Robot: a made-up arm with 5 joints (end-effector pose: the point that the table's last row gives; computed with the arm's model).
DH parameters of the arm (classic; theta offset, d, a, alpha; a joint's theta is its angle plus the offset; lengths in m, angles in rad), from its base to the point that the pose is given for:
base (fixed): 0 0.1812 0 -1.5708
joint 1: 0 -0.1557 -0.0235 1.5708
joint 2: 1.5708 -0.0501 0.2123 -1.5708
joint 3: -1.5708 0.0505 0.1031 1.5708
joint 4: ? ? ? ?
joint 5: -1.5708 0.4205 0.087 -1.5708
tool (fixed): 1.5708 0.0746 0 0
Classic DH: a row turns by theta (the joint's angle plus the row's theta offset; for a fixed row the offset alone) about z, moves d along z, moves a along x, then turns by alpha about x.
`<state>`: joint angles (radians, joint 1 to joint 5).
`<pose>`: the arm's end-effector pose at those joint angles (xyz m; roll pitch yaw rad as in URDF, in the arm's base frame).
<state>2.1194 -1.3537 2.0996 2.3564 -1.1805</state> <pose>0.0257 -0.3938 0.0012 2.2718 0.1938 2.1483</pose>
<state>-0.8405 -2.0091 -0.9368 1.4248 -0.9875</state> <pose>0.4946 -0.2353 0.2598 2.2570 0.1939 2.9295</pose>
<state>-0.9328 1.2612 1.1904 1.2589 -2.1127</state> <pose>0.1527 -0.2728 0.1127 0.1127 0.4012 2.4856</pose>
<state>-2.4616 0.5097 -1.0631 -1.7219 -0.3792</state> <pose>-0.2077 -0.3656 0.2041 -0.5980 -0.0261 0.7490</pose>
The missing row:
joint 4: 0 -0.0112 0.0225 -1.5708
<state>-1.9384 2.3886 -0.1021 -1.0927 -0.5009</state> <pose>-0.4354 -0.3391 0.1022 -1.9032 0.0536 0.2516</pose>
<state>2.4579 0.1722 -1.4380 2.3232 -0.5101</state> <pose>-0.1948 0.3044 0.2565 -0.3904 -0.2755 -1.0403</pose>
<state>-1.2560 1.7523 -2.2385 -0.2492 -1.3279</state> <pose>0.1837 -0.6411 0.0468 2.3670 0.3049 1.8451</pose>
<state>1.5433 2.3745 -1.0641 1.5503 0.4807</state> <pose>-0.2362 -0.6261 0.3907 2.2029 0.6168 0.9091</pose>
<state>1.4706 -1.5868 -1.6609 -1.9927 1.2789</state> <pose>-0.0570 -0.3899 0.4297 1.4086 1.1249 1.1575</pose>
